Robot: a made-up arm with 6 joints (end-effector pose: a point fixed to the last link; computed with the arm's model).
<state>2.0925 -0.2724 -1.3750 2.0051 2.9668 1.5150</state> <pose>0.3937 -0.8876 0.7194 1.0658 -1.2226 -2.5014</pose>
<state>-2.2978 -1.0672 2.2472 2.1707 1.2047 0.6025</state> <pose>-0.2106 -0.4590 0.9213 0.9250 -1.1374 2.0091</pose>
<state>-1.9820 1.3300 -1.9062 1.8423 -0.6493 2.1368</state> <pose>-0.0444 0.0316 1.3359 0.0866 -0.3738 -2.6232</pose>
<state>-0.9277 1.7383 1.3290 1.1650 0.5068 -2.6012</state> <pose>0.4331 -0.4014 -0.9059 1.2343 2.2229 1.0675</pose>
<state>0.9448 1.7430 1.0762 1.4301 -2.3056 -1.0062</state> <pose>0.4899 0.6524 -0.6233 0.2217 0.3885 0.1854</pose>
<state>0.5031 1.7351 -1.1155 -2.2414 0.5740 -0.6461</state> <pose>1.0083 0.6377 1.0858 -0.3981 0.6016 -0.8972</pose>
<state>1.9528 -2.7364 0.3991 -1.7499 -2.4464 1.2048</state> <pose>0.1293 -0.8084 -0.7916 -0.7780 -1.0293 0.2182</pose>
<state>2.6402 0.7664 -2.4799 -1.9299 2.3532 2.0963</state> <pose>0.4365 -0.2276 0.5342 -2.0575 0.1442 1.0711</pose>
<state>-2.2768 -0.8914 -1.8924 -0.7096 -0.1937 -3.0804</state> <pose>0.5945 0.5127 -0.4629 -0.0837 2.6972 0.6904</pose>
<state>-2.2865 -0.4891 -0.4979 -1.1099 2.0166 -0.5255</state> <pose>0.6267 0.7667 1.2966 0.5476 -1.0865 -1.4314</pose>
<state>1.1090 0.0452 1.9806 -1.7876 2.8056 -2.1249</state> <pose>0.2981 0.7183 0.4065 0.3242 -1.7945 1.8162</pose>
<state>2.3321 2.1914 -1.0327 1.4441 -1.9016 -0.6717</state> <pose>-0.8531 0.9949 0.3250 2.0326 0.3196 2.0105</pose>
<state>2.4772 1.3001 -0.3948 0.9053 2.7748 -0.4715</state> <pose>-1.0454 0.6731 0.9058 2.0531 -1.2069 0.3416</pose>
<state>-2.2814 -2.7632 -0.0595 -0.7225 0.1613 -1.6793</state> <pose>0.4038 0.3363 -1.2943 1.7793 2.0415 0.9685</pose>
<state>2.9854 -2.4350 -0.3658 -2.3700 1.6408 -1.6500</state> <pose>0.5714 -0.0790 -1.1034 -0.8237 -1.6980 -1.3526</pose>
